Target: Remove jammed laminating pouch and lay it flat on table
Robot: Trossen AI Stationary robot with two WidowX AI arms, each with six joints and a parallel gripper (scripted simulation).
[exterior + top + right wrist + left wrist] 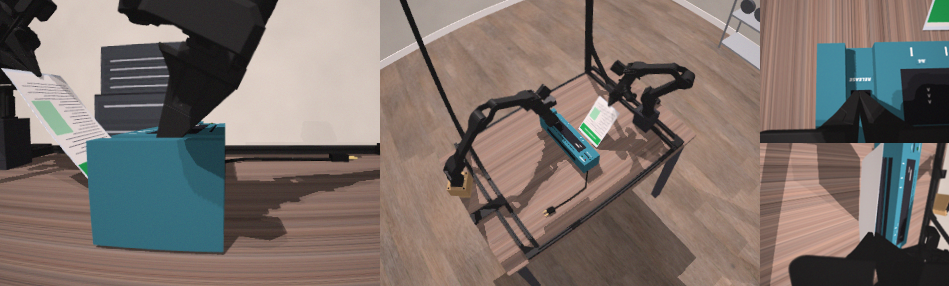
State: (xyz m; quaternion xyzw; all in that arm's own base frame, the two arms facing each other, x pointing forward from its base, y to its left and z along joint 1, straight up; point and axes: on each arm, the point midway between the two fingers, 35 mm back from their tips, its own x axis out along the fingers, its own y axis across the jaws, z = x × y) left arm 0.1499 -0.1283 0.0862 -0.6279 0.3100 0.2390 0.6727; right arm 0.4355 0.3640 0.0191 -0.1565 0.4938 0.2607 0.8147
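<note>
My right hand is 40 mm above the release key and 10 mm to the right of it. From my right hand the other things lie so: plug (460 mm ahead, 180 mm to the right, 90 mm below).
</note>
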